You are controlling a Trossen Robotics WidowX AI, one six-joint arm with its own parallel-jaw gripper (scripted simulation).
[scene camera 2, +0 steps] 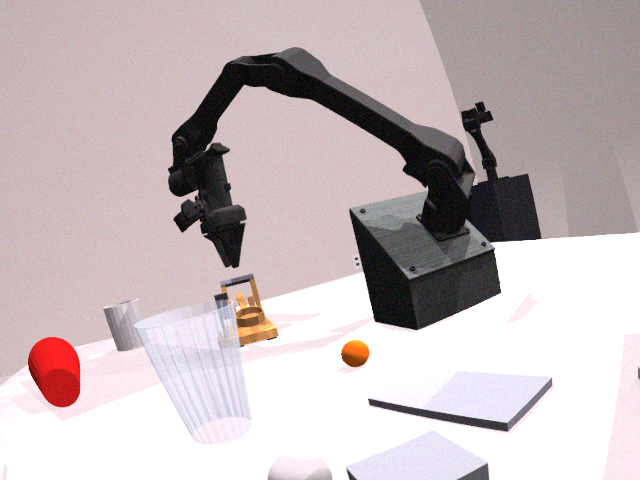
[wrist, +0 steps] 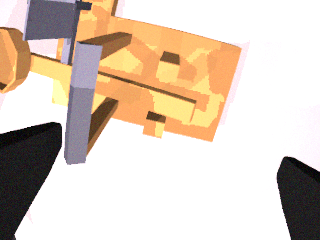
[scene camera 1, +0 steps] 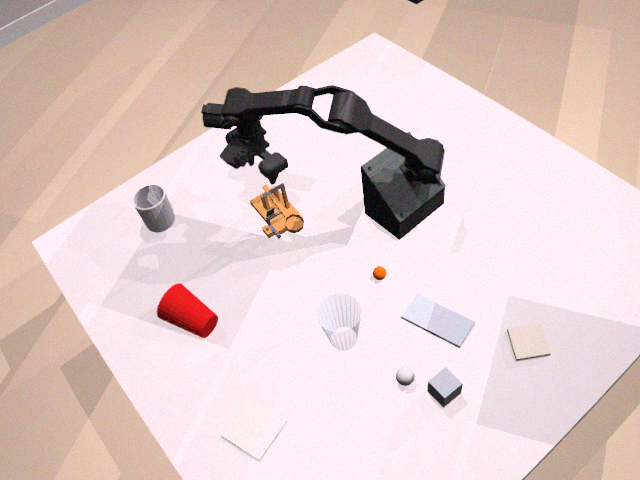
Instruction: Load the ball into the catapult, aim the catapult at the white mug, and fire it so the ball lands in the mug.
Labels:
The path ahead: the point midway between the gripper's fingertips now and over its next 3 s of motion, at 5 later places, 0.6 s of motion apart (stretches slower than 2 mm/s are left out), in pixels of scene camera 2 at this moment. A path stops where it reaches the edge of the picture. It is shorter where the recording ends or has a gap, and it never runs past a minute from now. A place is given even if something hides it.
My gripper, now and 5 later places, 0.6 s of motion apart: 231,267; 231,266; 231,265; 237,290; 241,304; 245,316

